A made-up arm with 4 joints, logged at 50 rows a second.
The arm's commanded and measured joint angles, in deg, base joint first. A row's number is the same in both.
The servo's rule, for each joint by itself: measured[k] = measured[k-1] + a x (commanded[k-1-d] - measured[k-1]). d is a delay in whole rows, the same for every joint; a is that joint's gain. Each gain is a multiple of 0.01, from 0.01 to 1. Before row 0 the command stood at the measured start. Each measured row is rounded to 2 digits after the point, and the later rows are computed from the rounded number. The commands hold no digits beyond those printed.
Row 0, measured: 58.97, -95.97, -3.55, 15.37
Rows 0 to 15, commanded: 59.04, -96.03, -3.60, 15.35; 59.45, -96.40, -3.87, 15.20; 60.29, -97.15, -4.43, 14.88; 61.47, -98.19, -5.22, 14.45; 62.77, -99.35, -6.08, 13.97; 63.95, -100.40, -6.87, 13.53; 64.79, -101.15, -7.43, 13.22; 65.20, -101.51, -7.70, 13.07; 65.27, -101.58, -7.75, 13.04; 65.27, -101.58, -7.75, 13.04; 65.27, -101.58, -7.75, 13.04; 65.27, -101.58, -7.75, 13.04; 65.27, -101.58, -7.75, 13.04; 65.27, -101.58, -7.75, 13.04; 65.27, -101.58, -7.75, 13.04; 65.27, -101.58, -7.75, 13.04
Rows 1 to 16, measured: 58.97, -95.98, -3.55, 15.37; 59.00, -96.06, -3.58, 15.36; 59.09, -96.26, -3.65, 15.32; 59.26, -96.61, -3.78, 15.25; 59.51, -97.10, -3.96, 15.15; 59.82, -97.69, -4.19, 15.02; 60.17, -98.31, -4.45, 14.88; 60.52, -98.89, -4.71, 14.74; 60.85, -99.37, -4.95, 14.60; 61.16, -99.77, -5.17, 14.48; 61.45, -100.10, -5.38, 14.36; 61.72, -100.37, -5.57, 14.25; 61.97, -100.59, -5.74, 14.15; 62.20, -100.77, -5.90, 14.06; 62.41, -100.92, -6.05, 13.98; 62.61, -101.04, -6.19, 13.90
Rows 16 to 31, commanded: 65.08, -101.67, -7.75, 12.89; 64.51, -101.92, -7.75, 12.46; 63.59, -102.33, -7.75, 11.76; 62.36, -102.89, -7.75, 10.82; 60.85, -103.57, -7.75, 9.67; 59.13, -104.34, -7.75, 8.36; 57.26, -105.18, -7.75, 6.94; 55.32, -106.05, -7.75, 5.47; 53.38, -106.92, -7.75, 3.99; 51.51, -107.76, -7.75, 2.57; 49.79, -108.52, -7.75, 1.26; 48.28, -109.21, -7.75, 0.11; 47.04, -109.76, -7.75, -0.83; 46.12, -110.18, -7.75, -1.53; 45.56, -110.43, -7.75, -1.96; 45.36, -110.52, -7.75, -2.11
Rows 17 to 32, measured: 62.78, -101.15, -6.31, 13.82; 62.90, -101.29, -6.43, 13.71; 62.95, -101.48, -6.54, 13.55; 62.91, -101.73, -6.64, 13.33; 62.77, -102.06, -6.73, 13.04; 62.52, -102.47, -6.81, 12.67; 62.15, -102.96, -6.89, 12.21; 61.67, -103.52, -6.96, 11.67; 61.09, -104.13, -7.02, 11.06; 60.42, -104.78, -7.08, 10.38; 59.68, -105.45, -7.13, 9.65; 58.88, -106.13, -7.18, 8.89; 58.05, -106.78, -7.23, 8.11; 57.21, -107.39, -7.27, 7.34; 56.39, -107.94, -7.31, 6.60; 55.62, -108.40, -7.35, 5.90
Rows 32 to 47, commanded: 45.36, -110.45, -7.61, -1.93; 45.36, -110.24, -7.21, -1.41; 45.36, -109.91, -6.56, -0.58; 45.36, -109.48, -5.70, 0.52; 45.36, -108.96, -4.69, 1.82; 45.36, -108.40, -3.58, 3.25; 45.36, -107.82, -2.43, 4.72; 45.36, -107.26, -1.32, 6.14; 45.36, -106.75, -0.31, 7.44; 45.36, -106.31, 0.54, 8.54; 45.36, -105.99, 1.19, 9.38; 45.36, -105.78, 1.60, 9.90; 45.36, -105.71, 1.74, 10.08; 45.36, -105.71, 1.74, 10.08; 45.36, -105.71, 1.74, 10.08; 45.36, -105.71, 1.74, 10.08
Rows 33 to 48, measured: 54.90, -108.77, -7.37, 5.27; 54.23, -109.03, -7.36, 4.74; 53.61, -109.19, -7.30, 4.31; 53.03, -109.24, -7.17, 4.01; 52.49, -109.19, -6.97, 3.83; 51.99, -109.05, -6.70, 3.78; 51.53, -108.83, -6.36, 3.86; 51.10, -108.55, -5.96, 4.04; 50.70, -108.23, -5.51, 4.31; 50.33, -107.88, -5.03, 4.65; 49.98, -107.54, -4.53, 5.03; 49.66, -107.22, -4.04, 5.42; 49.36, -106.95, -3.58, 5.79; 49.08, -106.73, -3.15, 6.13; 48.82, -106.55, -2.76, 6.45; 48.58, -106.40, -2.40, 6.74
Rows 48 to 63, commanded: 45.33, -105.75, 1.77, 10.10; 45.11, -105.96, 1.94, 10.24; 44.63, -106.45, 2.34, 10.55; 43.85, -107.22, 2.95, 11.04; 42.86, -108.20, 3.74, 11.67; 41.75, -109.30, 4.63, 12.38; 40.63, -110.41, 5.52, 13.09; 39.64, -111.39, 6.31, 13.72; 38.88, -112.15, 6.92, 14.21; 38.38, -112.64, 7.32, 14.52; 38.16, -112.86, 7.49, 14.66; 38.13, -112.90, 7.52, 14.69; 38.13, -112.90, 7.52, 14.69; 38.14, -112.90, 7.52, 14.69; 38.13, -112.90, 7.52, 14.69; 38.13, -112.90, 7.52, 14.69
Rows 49 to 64, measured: 48.35, -106.28, -2.07, 7.01; 48.12, -106.22, -1.75, 7.27; 47.88, -106.26, -1.42, 7.53; 47.60, -106.43, -1.07, 7.81; 47.27, -106.75, -0.69, 8.12; 46.88, -107.21, -0.26, 8.46; 46.44, -107.79, 0.20, 8.83; 45.96, -108.44, 0.69, 9.22; 45.46, -109.11, 1.19, 9.62; 44.96, -109.75, 1.68, 10.01; 44.48, -110.31, 2.14, 10.38; 44.04, -110.78, 2.57, 10.72; 43.63, -111.16, 2.97, 11.04; 43.25, -111.47, 3.33, 11.33; 42.89, -111.73, 3.67, 11.60; 42.56, -111.94, 3.98, 11.85
